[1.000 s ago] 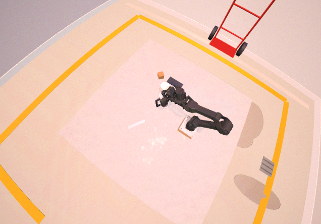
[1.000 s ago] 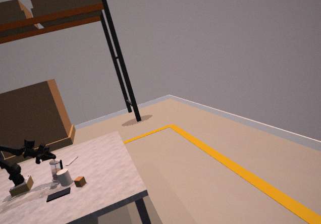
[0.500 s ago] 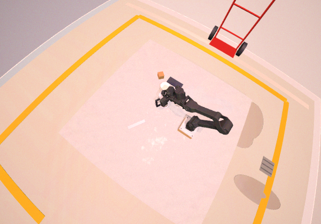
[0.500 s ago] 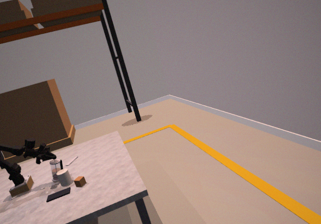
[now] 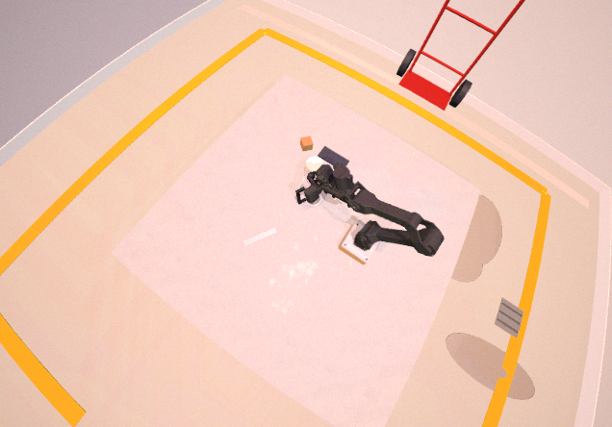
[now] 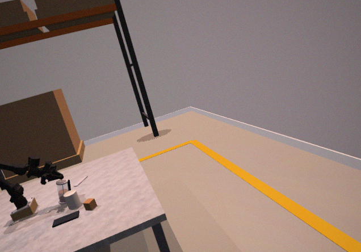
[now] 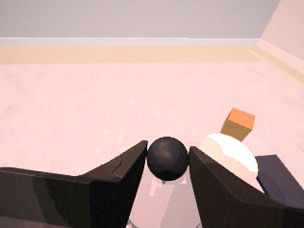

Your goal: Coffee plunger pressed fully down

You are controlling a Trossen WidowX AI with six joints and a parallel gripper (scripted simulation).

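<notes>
Now: the glass coffee press 20 mm behind my gripper tip, 20 mm to the left of it and 90 mm below it.
</notes>
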